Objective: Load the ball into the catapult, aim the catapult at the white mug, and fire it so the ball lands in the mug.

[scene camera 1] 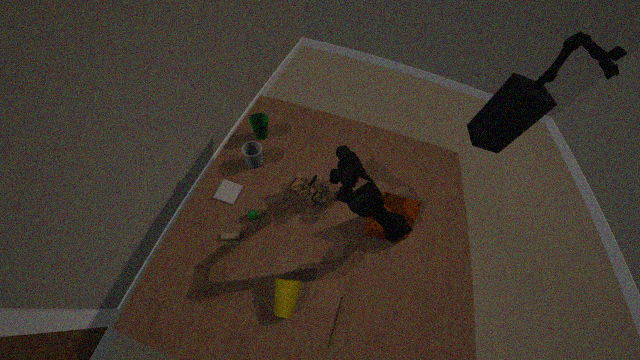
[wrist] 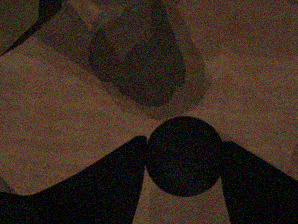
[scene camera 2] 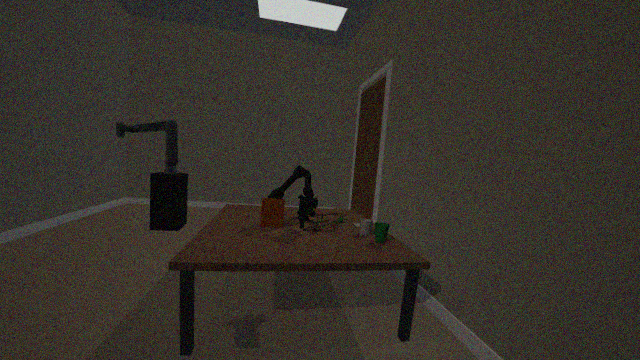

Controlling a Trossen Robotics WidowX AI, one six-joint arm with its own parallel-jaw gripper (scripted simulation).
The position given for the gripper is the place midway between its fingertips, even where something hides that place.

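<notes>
The gripper (wrist: 183, 148) carries a dark ball (wrist: 184, 156), while a yellow cup is out of frame in the wrist view. The yellow cup (scene camera 1: 286, 290) is part of the scene too.
</notes>
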